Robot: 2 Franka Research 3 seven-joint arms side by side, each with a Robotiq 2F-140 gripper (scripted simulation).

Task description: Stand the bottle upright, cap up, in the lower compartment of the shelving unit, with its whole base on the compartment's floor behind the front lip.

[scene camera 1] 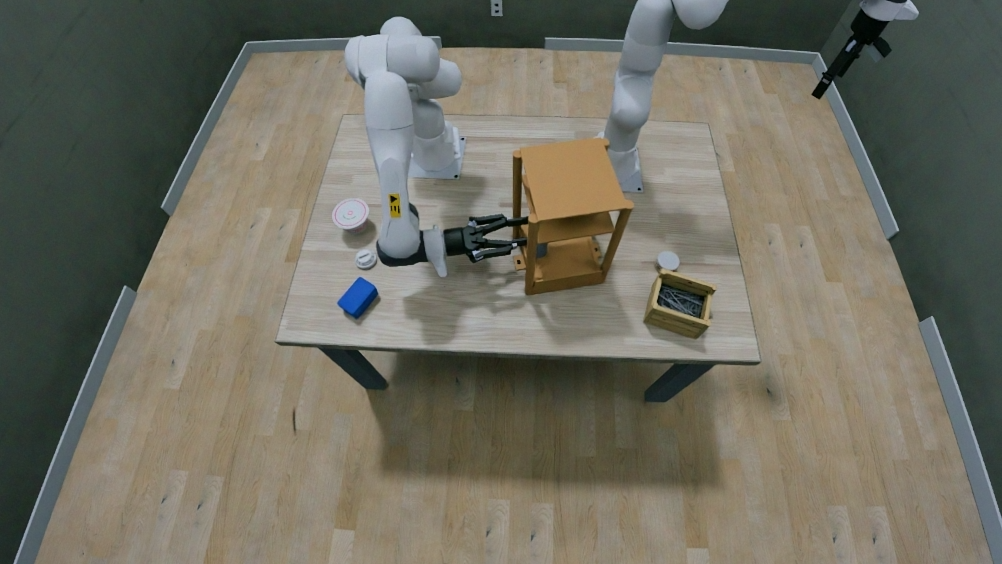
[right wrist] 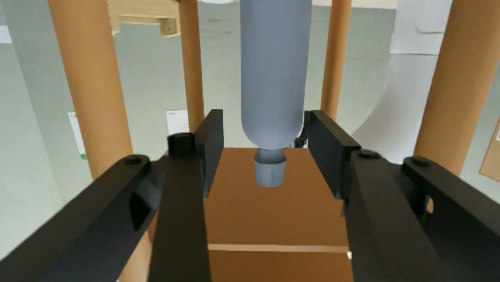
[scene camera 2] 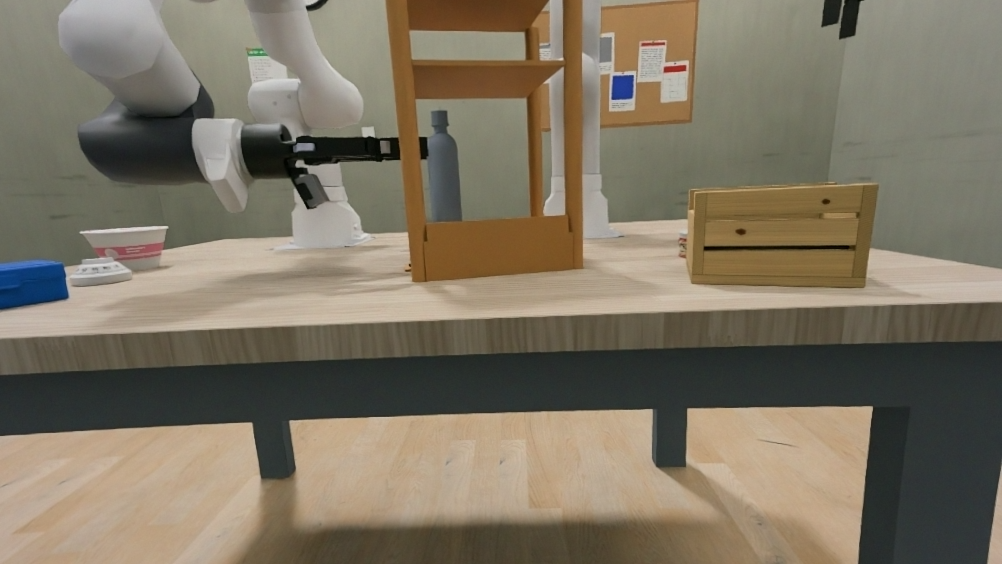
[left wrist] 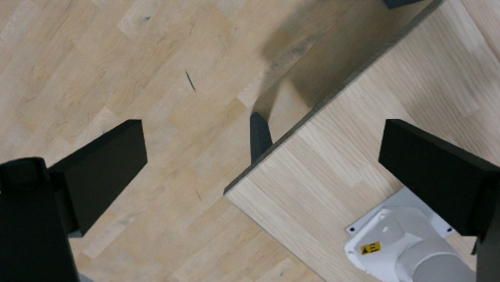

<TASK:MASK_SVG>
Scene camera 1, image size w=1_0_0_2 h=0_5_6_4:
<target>my left gripper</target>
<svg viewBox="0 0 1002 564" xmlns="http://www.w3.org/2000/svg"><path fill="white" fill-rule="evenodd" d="M890 21L872 19L861 8L851 23L851 30L854 34L847 40L844 48L842 48L827 71L822 73L823 77L811 95L820 100L835 76L837 75L842 78L855 58L858 59L860 57L858 53L861 52L864 47L863 45L866 44L868 39L878 38Z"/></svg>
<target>my right gripper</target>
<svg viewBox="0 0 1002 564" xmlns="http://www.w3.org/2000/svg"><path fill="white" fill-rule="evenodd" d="M529 216L514 219L505 217L504 214L469 217L469 224L464 228L444 229L447 256L471 253L478 262L486 258L510 255L511 250L515 250L518 246L527 245L527 237L506 241L489 240L483 238L483 236L507 226L528 224Z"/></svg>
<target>blue box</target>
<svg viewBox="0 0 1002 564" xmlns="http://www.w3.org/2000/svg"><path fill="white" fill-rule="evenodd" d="M362 277L359 277L337 302L340 308L352 315L352 317L354 316L355 319L362 315L378 295L377 288Z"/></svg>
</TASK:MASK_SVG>
